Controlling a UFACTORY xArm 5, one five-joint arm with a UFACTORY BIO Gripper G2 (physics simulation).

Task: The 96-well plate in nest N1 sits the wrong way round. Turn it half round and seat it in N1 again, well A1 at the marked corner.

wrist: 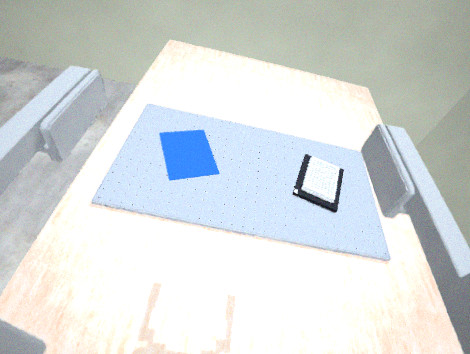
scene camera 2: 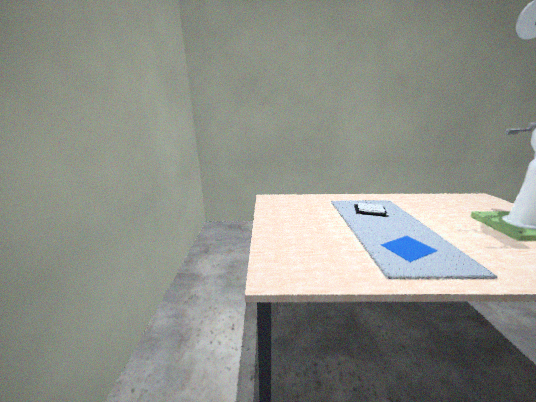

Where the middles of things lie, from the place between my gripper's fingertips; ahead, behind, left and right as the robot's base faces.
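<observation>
The flat blue square (scene camera 2: 406,247) is a long way ahead of my hand, a good way to the left of it and well below it. I find the white 96-well plate (wrist: 321,177) 420 mm ahead of my hand and 420 mm below it, and 220 mm to the right of it. The black nest block (wrist: 309,197), too, is far below my hand and far ahead of it, yet a good bit to the right of it.
</observation>
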